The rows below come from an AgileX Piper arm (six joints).
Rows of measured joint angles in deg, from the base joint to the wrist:
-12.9 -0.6 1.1 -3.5 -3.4 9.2
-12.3 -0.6 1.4 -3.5 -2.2 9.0
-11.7 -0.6 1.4 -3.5 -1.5 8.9
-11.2 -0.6 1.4 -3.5 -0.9 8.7
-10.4 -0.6 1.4 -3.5 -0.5 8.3
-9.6 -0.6 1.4 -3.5 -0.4 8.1
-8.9 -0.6 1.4 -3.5 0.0 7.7
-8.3 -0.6 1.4 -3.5 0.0 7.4
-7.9 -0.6 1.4 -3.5 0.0 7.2
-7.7 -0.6 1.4 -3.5 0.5 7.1
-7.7 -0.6 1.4 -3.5 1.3 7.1
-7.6 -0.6 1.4 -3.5 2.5 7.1
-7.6 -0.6 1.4 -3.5 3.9 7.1
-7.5 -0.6 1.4 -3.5 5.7 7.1
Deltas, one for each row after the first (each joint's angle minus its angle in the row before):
0.6 0.0 0.3 0.0 1.2 -0.2
0.6 0.0 0.0 0.0 0.7 -0.1
0.5 0.0 0.0 0.0 0.6 -0.2
0.8 0.0 0.0 0.0 0.4 -0.4
0.8 0.0 0.0 0.0 0.1 -0.2
0.7 0.0 0.0 0.0 0.4 -0.4
0.6 0.0 0.0 0.0 0.0 -0.3
0.4 0.0 0.0 0.0 0.0 -0.2
0.2 0.0 0.0 0.0 0.5 -0.1
0.0 0.0 0.0 0.0 0.8 0.0
0.1 0.0 0.0 0.0 1.2 0.0
0.0 0.0 0.0 0.0 1.4 0.0
0.1 0.0 0.0 0.0 1.8 0.0

